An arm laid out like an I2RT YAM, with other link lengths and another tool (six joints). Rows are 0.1 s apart.
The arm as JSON. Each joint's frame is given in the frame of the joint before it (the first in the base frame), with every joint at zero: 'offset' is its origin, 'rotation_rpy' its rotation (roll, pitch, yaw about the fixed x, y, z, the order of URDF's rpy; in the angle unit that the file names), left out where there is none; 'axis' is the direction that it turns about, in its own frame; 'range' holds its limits. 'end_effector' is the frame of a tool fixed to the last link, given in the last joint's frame.
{
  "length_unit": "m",
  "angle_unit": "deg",
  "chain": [
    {
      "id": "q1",
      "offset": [
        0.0,
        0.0,
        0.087
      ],
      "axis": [
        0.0,
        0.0,
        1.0
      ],
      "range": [
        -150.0,
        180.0
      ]
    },
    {
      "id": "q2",
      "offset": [
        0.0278,
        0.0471,
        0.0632
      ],
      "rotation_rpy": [
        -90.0,
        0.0,
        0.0
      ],
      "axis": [
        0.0,
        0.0,
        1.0
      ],
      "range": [
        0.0,
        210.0
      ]
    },
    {
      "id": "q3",
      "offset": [
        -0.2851,
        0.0,
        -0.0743
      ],
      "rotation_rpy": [
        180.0,
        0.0,
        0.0
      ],
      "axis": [
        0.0,
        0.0,
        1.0
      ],
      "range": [
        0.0,
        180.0
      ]
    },
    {
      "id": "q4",
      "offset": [
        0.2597,
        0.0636,
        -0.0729
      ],
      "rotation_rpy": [
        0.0,
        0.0,
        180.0
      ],
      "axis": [
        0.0,
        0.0,
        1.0
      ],
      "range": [
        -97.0,
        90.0
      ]
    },
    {
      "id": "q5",
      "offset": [
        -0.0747,
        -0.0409,
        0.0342
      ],
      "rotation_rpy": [
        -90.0,
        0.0,
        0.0
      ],
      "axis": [
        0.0,
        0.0,
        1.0
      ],
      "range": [
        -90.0,
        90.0
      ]
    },
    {
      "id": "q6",
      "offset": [
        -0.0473,
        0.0,
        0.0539
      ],
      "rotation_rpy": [
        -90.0,
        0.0,
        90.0
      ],
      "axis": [
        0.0,
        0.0,
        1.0
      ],
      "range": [
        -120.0,
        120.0
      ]
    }
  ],
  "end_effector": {
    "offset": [
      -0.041,
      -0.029,
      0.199
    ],
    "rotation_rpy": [
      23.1,
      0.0,
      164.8
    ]
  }
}
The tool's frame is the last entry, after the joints.
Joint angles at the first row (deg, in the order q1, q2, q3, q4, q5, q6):
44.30 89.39 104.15 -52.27 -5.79 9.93
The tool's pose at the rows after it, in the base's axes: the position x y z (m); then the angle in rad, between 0 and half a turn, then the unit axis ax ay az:
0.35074 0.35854 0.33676 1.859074 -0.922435 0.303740 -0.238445
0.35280 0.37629 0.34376 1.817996 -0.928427 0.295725 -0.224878
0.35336 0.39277 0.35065 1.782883 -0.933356 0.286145 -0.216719
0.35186 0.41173 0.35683 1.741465 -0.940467 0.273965 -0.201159
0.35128 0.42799 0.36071 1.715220 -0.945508 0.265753 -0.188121
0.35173 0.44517 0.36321 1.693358 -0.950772 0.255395 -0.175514
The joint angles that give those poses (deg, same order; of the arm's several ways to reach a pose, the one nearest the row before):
44.34 91.13 106.44 -51.01 -8.12 10.01
44.50 92.89 108.42 -49.73 -10.36 10.08
45.13 94.33 110.07 -48.41 -11.63 10.19
45.70 95.81 111.45 -46.72 -13.71 10.29
46.31 97.67 113.44 -45.89 -15.04 10.54
46.96 100.01 115.91 -45.25 -16.24 10.57

